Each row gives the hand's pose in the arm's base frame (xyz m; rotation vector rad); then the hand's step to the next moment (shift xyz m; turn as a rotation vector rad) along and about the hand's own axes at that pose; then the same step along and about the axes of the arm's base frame.
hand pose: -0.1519 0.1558 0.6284 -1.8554 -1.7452 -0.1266
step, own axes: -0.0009 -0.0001 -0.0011 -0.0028 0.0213 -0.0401
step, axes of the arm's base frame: 0.0001 -0.0013 0.0005 0.0323 -0.0207 0.0245
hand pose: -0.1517 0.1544 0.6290 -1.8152 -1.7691 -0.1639
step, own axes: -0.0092 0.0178 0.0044 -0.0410 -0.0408 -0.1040
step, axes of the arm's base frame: 0.0145 -0.0048 -0.0137 -0.0107 -0.0888 0.0785
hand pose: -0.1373 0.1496 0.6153 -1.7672 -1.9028 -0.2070
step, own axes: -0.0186 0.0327 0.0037 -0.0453 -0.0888 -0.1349
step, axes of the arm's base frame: 0.0305 -0.0104 -0.0198 -0.0484 -0.1130 0.1141
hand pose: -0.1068 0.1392 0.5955 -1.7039 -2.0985 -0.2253
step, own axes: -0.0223 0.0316 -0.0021 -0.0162 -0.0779 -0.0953
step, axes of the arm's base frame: 0.0344 -0.0134 -0.0119 -0.0513 -0.0693 0.0894
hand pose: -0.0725 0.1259 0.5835 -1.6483 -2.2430 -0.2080
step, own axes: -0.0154 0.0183 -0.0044 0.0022 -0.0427 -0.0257
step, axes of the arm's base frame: 0.0222 -0.0095 -0.0031 -0.0361 -0.0196 0.0284
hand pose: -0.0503 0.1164 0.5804 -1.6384 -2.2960 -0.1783
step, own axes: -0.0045 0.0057 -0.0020 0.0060 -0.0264 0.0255
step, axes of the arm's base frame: 0.0070 -0.0027 0.0000 -0.0311 0.0036 -0.0200
